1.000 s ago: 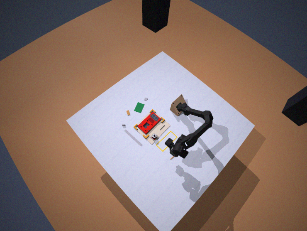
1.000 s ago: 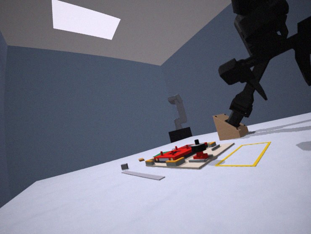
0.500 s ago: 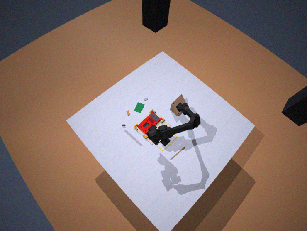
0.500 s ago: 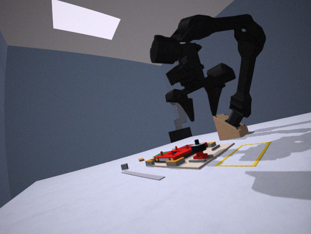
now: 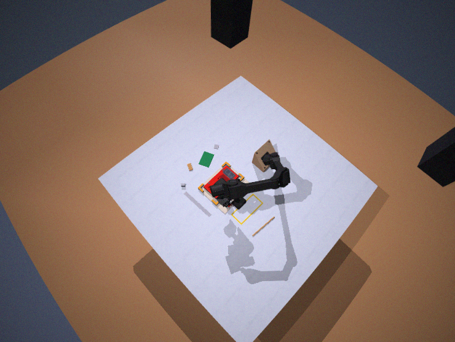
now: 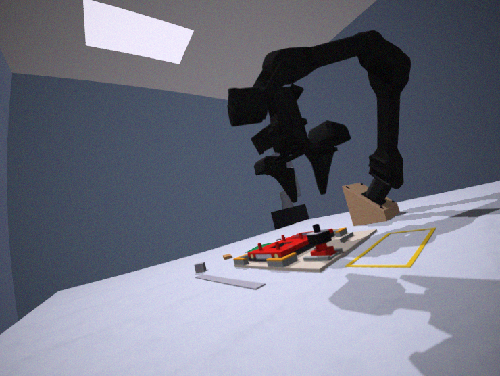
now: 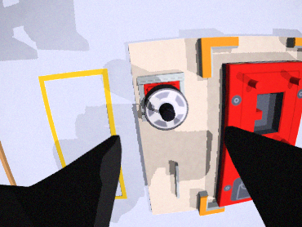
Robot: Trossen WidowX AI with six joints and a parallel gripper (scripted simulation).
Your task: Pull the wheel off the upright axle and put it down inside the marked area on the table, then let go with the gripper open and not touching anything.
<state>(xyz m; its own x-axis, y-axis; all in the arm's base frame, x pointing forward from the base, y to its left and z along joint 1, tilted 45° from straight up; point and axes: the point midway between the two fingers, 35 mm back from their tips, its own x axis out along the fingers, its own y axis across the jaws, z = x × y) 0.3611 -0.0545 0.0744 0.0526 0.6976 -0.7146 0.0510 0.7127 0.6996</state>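
The wheel is 70 mm below my gripper tip. Round my gripper tip: black axle: 10 mm behind, 70 mm below; then wooden stick: 40 mm behind, 240 mm to the left, 110 mm below; then grey strip: 120 mm ahead, 140 mm to the right, 110 mm below.
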